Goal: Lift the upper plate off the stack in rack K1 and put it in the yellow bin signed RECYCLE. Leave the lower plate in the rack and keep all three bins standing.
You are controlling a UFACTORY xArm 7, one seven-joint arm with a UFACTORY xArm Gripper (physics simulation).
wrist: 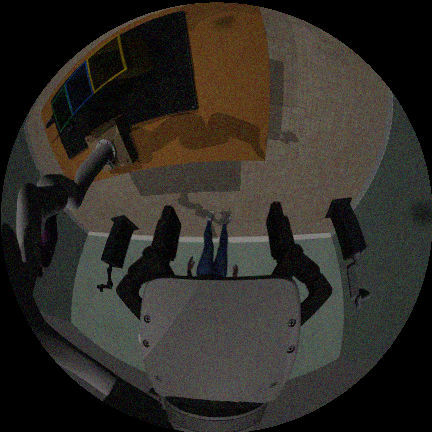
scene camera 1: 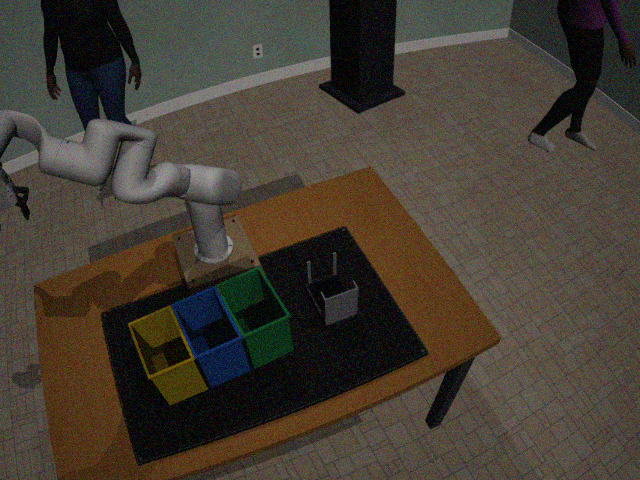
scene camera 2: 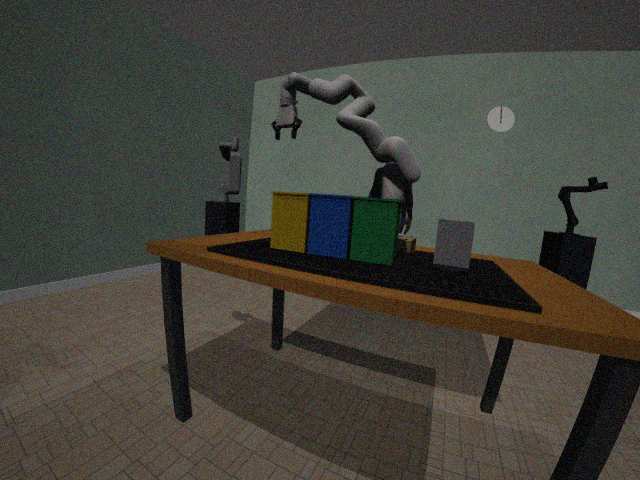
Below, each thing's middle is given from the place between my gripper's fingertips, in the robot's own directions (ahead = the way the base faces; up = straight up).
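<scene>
A blue bin [scene camera 1: 214,339] is well below my hand, a long way ahead of it and far to the left of it. The green bin [scene camera 1: 262,319] is 39 cm ahead of my hand and 48 cm to the left of it, and it sits 36 cm below it. I also see the yellow bin [scene camera 2: 290,221], which is 22 cm to the left of my hand, 36 cm ahead of it and 36 cm below it.
</scene>
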